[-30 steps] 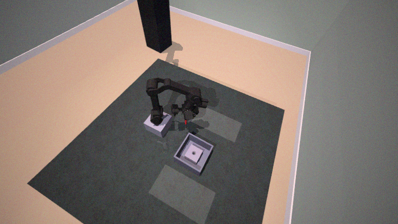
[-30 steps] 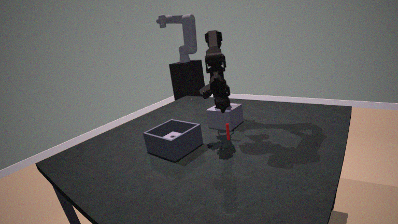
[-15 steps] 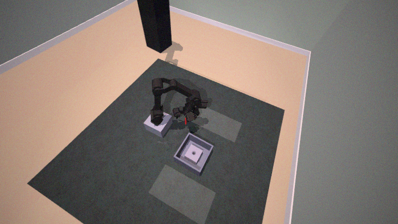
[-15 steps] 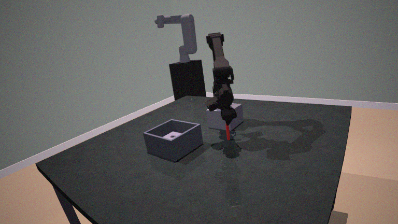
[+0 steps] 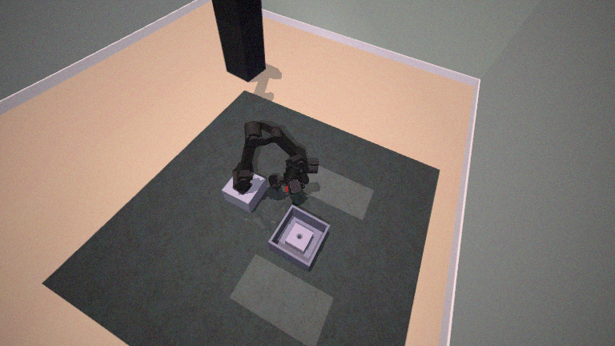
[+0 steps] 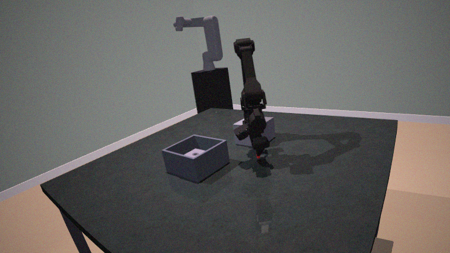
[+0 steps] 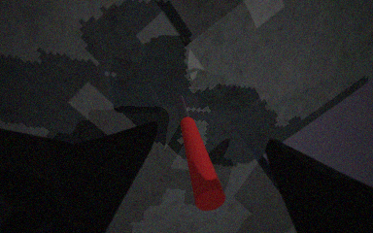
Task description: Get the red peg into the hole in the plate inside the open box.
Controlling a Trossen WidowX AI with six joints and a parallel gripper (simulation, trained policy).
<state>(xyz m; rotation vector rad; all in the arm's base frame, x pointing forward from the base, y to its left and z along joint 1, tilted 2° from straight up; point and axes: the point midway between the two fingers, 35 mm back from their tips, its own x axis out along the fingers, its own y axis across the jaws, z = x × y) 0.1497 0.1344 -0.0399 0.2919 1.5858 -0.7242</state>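
The red peg is 1 cm to the left of my gripper tip and 1 cm above it. Round my gripper tip: light plate (19 cm ahead, 16 cm to the right, 1 cm above); then grey box (19 cm ahead, 16 cm to the right, 1 cm below).
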